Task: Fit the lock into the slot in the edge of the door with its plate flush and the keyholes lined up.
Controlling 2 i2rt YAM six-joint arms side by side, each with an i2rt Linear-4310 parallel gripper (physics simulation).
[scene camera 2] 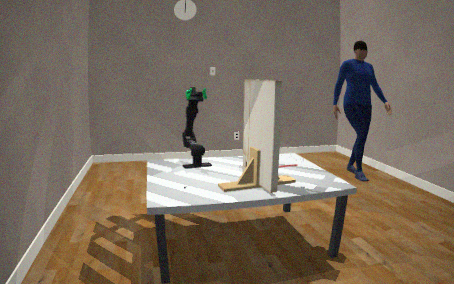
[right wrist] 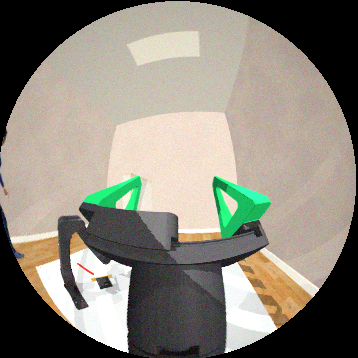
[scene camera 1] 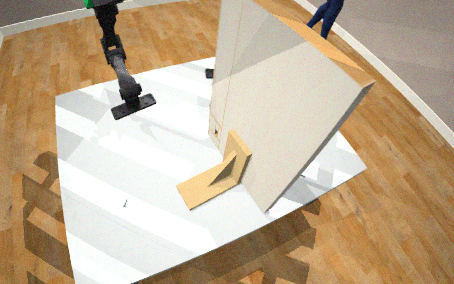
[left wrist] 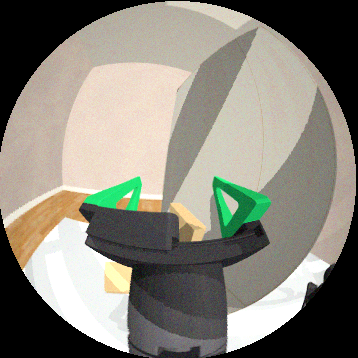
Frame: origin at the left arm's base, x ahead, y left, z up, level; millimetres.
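Seen in the pictures: left gripper, fingertip midpoint: [left wrist: 176, 179]; right gripper, fingertip midpoint: [scene camera 2: 198, 88] [right wrist: 176, 179]; right arm's base at its link origin: [scene camera 2: 197, 166] [scene camera 1: 133, 106].
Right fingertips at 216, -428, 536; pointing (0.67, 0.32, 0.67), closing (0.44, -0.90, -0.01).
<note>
Pixels of each thing's top centre, then the offset from my right fingertips to it, as dx, dy, dz. "*": a spot on its surface instead. Level surfaces: height alone.
- table at its surface level: dz -536
- small dark keyhole at a spot on its surface: [scene camera 1: 216, 131] * +213, +335, -448
- lock at its top centre: [right wrist: 102, 280] -12, +434, -510
- red stick at its top centre: [scene camera 2: 287, 165] [right wrist: 84, 267] -67, +620, -530
- small screw at its top centre: [scene camera 1: 125, 202] [scene camera 2: 185, 186] +440, +0, -526
The pale door [scene camera 1: 295, 100] [scene camera 2: 266, 115] [left wrist: 225, 135] stands upright on the table [scene camera 1: 110, 240] [scene camera 2: 170, 197]. A small dark keyhole [scene camera 1: 216, 131] shows low on its face in scene camera 1; the slot cannot be made out. In the right wrist view a small black block with a gold strip, which looks like the lock [right wrist: 104, 283], lies on the table. My left gripper [left wrist: 176, 179] is open and empty, facing the door high above the table. My right gripper [scene camera 2: 197, 93] [right wrist: 176, 179] is open and empty, raised high at the left of the door in scene camera 2, far above the lock.
Wooden brackets [scene camera 1: 215, 185] [scene camera 2: 237, 186] [left wrist: 187, 222] brace the door's foot. A red stick [scene camera 2: 287, 165] [right wrist: 85, 269] lies beyond the door. A small screw [scene camera 1: 125, 203] [scene camera 2: 185, 187] lies on the table. My left arm [right wrist: 65, 255] stands near the lock. A person [scene camera 2: 357, 90] is at the right.
</note>
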